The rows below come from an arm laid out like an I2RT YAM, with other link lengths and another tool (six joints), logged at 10 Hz.
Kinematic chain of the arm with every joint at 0, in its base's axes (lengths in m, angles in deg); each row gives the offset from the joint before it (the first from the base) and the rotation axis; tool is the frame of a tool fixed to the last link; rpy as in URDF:
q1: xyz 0 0 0.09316 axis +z
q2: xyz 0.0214 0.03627 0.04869 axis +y
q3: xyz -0.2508 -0.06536 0 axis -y
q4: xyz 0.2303 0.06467 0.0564 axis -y
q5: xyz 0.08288 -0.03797 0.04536 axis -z
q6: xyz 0.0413 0 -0.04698 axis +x
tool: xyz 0.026 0.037 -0.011 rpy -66.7 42.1 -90
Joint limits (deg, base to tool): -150..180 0..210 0..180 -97..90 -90..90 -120..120
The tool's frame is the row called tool.
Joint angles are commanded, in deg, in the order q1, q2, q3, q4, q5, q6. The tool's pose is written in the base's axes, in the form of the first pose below.
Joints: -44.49, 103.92, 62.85, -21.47, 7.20, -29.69
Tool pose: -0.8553, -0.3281, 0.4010; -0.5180, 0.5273, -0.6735; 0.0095, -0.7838, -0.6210; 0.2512, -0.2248, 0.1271
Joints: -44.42, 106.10, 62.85, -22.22, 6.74, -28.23
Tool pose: -0.8644, -0.3347, 0.3753; -0.5029, 0.5691, -0.6506; 0.0041, -0.7511, -0.6602; 0.2508, -0.2221, 0.1150
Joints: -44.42, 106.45, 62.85, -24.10, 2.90, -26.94
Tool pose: -0.8607, -0.3216, 0.3946; -0.5062, 0.6229, -0.5964; -0.0541, -0.7131, -0.6990; 0.2509, -0.2148, 0.1135
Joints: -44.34, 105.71, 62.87, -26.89, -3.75, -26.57
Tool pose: -0.8360, -0.3103, 0.4526; -0.5273, 0.6825, -0.5061; -0.1519, -0.6617, -0.7342; 0.2511, -0.2032, 0.1193
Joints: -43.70, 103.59, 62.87, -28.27, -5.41, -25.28
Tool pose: -0.8303, -0.2892, 0.4764; -0.5247, 0.6939, -0.4931; -0.1880, -0.6594, -0.7279; 0.2531, -0.1968, 0.1309
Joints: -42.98, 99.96, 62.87, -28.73, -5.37, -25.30
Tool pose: -0.8158, -0.2708, 0.5109; -0.5426, 0.6642, -0.5142; -0.2001, -0.6967, -0.6888; 0.2547, -0.1929, 0.1495
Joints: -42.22, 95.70, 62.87, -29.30, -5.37, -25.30
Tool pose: -0.7987, -0.2454, 0.5494; -0.5623, 0.6295, -0.5362; -0.2143, -0.7372, -0.6408; 0.2551, -0.1876, 0.1710
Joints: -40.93, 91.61, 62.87, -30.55, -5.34, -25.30
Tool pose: -0.7778, -0.2314, 0.5843; -0.5871, 0.5992, -0.5442; -0.2242, -0.7664, -0.6020; 0.2548, -0.1780, 0.1907
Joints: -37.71, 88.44, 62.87, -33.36, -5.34, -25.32
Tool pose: -0.7423, -0.2611, 0.6171; -0.6310, 0.5821, -0.5128; -0.2253, -0.7700, -0.5969; 0.2566, -0.1573, 0.2038
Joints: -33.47, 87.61, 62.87, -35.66, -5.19, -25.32
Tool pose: -0.6996, -0.3200, 0.6389; -0.6805, 0.5710, -0.4591; -0.2179, -0.7560, -0.6172; 0.2619, -0.1344, 0.2057
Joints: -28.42, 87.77, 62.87, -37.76, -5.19, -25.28
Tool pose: -0.6448, -0.3944, 0.6547; -0.7350, 0.5551, -0.3894; -0.2098, -0.7323, -0.6478; 0.2683, -0.1084, 0.2032
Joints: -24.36, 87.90, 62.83, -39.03, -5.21, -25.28
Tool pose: -0.5957, -0.4493, 0.6657; -0.7767, 0.5334, -0.3350; -0.2046, -0.7167, -0.6667; 0.2725, -0.0878, 0.2015
